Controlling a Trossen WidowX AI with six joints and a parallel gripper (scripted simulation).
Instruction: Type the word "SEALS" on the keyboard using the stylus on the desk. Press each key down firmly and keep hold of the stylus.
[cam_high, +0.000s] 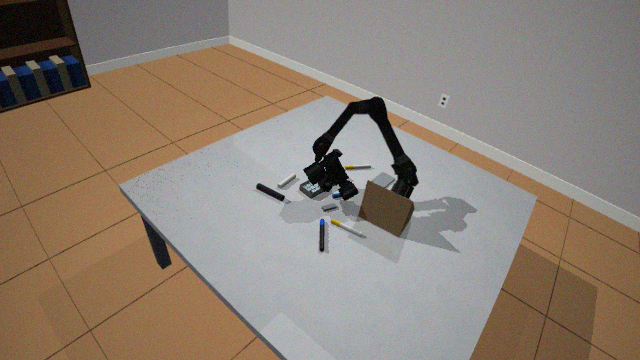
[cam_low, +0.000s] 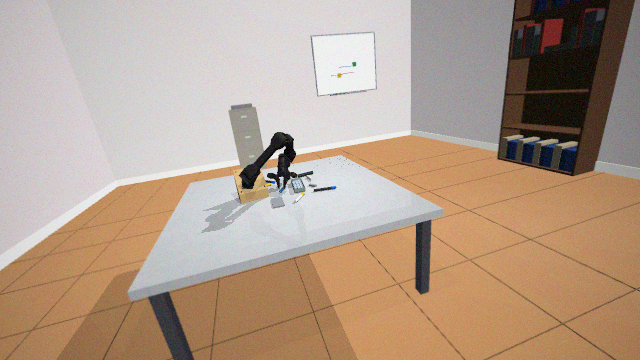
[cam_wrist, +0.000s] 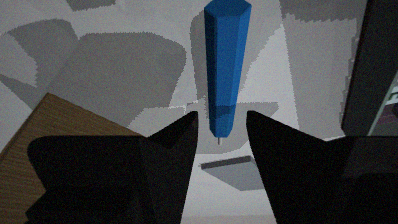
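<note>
My gripper tip is 11 cm short of the b key and 5 cm to the left of it. The rest, counted from my gripper tip: blue stylus (1 cm behind, 2 cm to the right, 1 cm below); white cylinder (20 cm ahead, 15 cm to the left, 1 cm below); grey block (3 cm behind, 18 cm to the right, 1 cm below).
</note>
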